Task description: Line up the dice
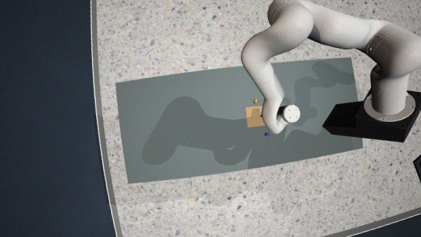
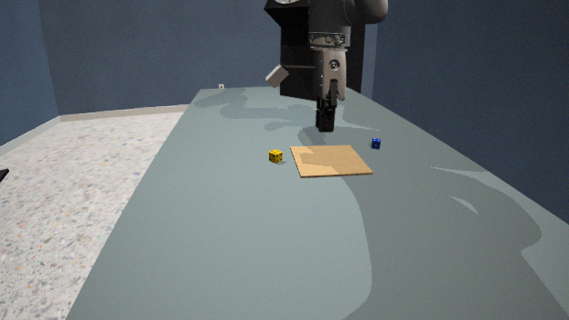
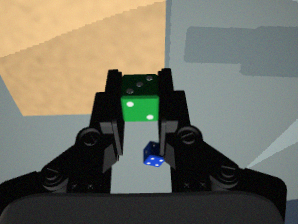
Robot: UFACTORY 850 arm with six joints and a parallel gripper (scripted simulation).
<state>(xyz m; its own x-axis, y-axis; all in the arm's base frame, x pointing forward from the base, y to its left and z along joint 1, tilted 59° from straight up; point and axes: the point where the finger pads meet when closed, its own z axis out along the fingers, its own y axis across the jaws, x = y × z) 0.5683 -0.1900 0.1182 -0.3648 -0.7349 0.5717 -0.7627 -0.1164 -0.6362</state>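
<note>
Right now the tan mat is 50 mm ahead of my hand, 20 mm to the right of it and 70 mm below it. The rest, counted from my hand: blue die: 50 mm ahead, 120 mm to the left, 60 mm below; yellow die: 120 mm to the right, 60 mm below; green die: 10 mm below.
</note>
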